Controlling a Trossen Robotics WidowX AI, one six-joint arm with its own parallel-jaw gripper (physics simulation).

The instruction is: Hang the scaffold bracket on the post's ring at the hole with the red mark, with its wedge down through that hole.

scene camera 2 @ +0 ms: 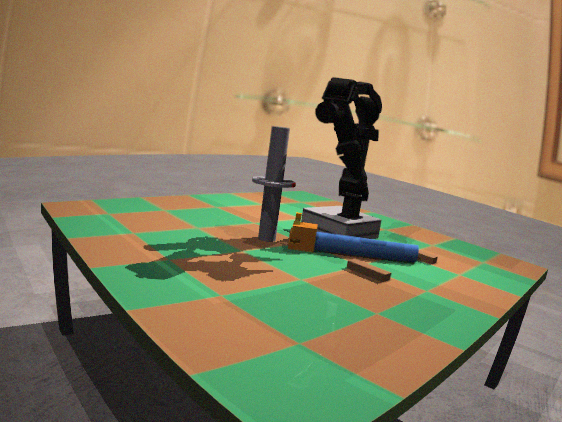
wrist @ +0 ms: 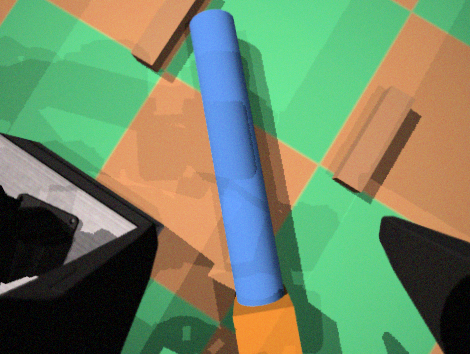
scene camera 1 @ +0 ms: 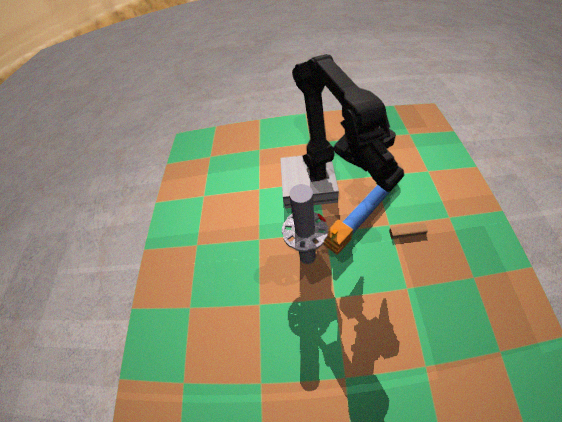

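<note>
The scaffold bracket lies low along the table, its blue tube point(scene camera 1: 367, 209) point(scene camera 2: 367, 247) point(wrist: 230, 150) slanting away from the post. Its orange head point(scene camera 1: 340, 235) point(scene camera 2: 303, 237) point(wrist: 267, 327) is beside the post's foot, below ring height. The yellow wedge point(scene camera 2: 298, 218) sticks up at the head. The grey post point(scene camera 1: 303, 215) point(scene camera 2: 277, 152) stands upright and carries the ring point(scene camera 1: 291, 242) point(scene camera 2: 259, 180) partway up. The red mark point(scene camera 1: 321, 218) point(scene camera 2: 293, 184) is on the ring's arm-base side. My gripper point(scene camera 1: 369, 162) point(wrist: 267, 230) is open and empty above the tube, one finger on each side in the wrist view.
A brown bar point(scene camera 1: 409, 233) point(scene camera 2: 369, 271) point(wrist: 377, 142) lies apart from the tube. A second brown bar point(scene camera 2: 428, 257) point(wrist: 167, 32) is by the tube's far end; contact is unclear. The arm's grey base point(scene camera 1: 295, 175) point(scene camera 2: 330, 220) point(wrist: 90, 215) stands near the post.
</note>
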